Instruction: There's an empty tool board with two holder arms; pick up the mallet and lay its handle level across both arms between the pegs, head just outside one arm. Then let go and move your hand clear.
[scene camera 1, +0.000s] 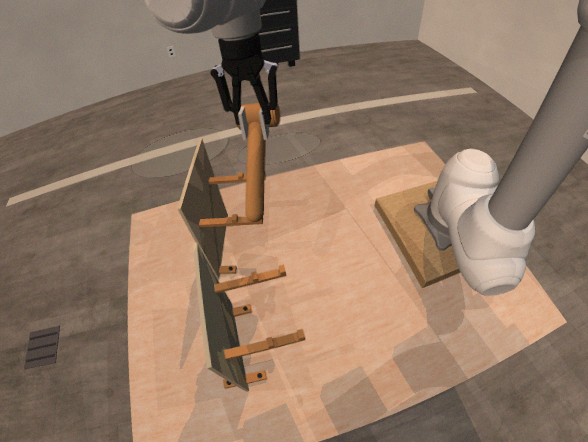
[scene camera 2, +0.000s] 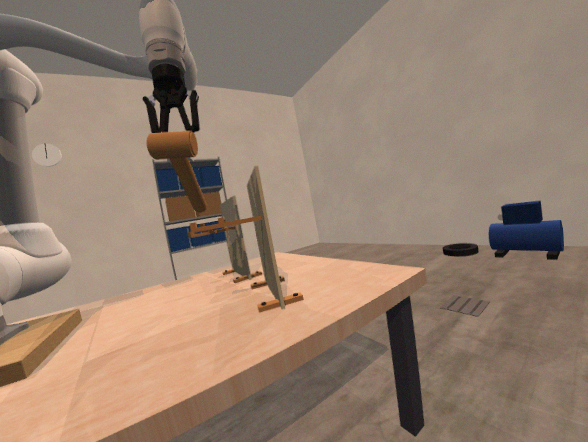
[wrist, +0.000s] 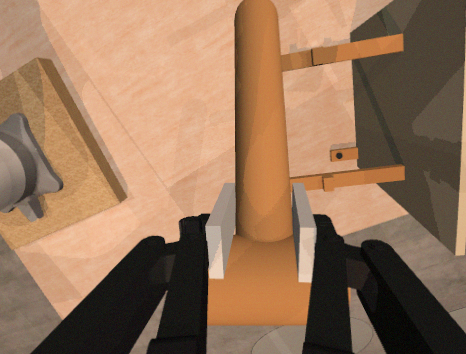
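Where they show: gripper, between the fingertips: (scene camera 1: 256, 136) (scene camera 2: 181, 161) (wrist: 263, 202); arm's base, origin of its link: (scene camera 1: 448, 221) (wrist: 14, 165).
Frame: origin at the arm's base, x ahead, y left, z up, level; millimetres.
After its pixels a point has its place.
Note:
My gripper (scene camera 1: 254, 127) {y -145, x 549, z 345 mm} (wrist: 263, 202) {y -145, x 549, z 345 mm} is shut on the handle of the orange-brown wooden mallet (scene camera 1: 255, 175) {y -59, x 571, z 304 mm} (scene camera 2: 172, 145) {y -215, x 532, z 360 mm} (wrist: 261, 125) {y -94, x 566, z 329 mm}, close beside its head. The far tool board in scene camera 1 (scene camera 1: 202, 200) {y -141, x 719, z 186 mm} (scene camera 2: 268, 250) {y -245, x 695, z 91 mm} (wrist: 425, 100) {y -140, x 719, z 225 mm} is upright and empty, with two holder arms: one arm (scene camera 1: 215, 222) {y -66, x 692, z 176 mm} (wrist: 372, 47) {y -73, x 702, z 176 mm} and the other arm (scene camera 1: 220, 180) {y -213, x 666, z 176 mm} (wrist: 375, 175) {y -219, x 665, z 176 mm}. The mallet hangs above the arms; a gap shows in scene camera 2. In the wrist view the handle covers the arms' outer ends and end pegs. The head is past one arm. Exact levelness is unclear.
A second board (scene camera 1: 215, 310) {y 167, x 716, z 180 mm} (scene camera 2: 235, 240) {y 145, x 716, z 104 mm} with two arms (scene camera 1: 242, 282) {y 107, x 652, z 160 mm} (scene camera 1: 260, 346) {y 257, x 642, z 160 mm} stands beside the first on the wooden table (scene camera 1: 340, 280) {y 67, x 400, z -44 mm} (scene camera 2: 165, 350) {y -256, x 444, z -44 mm}. The robot's base is on a wooden block (scene camera 1: 400, 230) {y -20, x 172, z -5 mm} (scene camera 2: 45, 345) {y -75, x 189, z -19 mm} (wrist: 85, 150) {y -36, x 179, z -5 mm}.

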